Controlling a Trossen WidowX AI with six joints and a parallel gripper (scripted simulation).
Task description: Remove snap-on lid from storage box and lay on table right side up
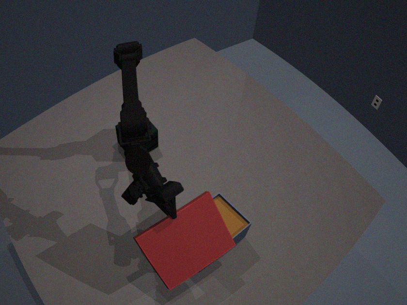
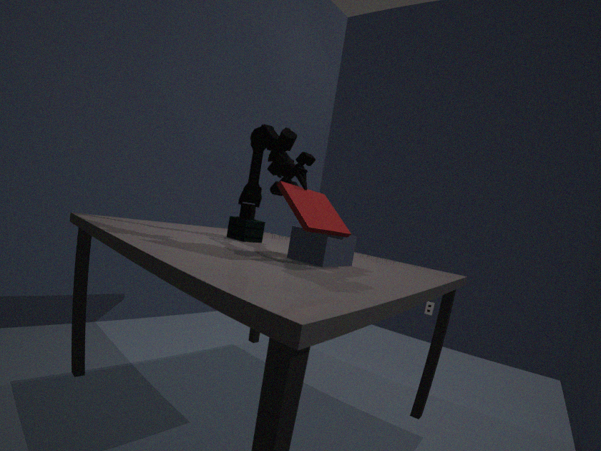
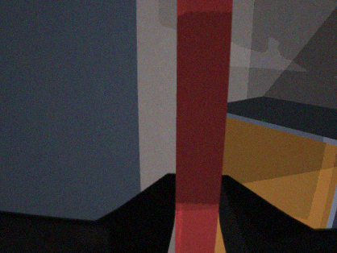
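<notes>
My gripper tip is now 6 cm short of the red lid and 5 cm above it. Round my gripper tip: storage box 17 cm below, 10 cm to the left, 5 cm ahead.
</notes>
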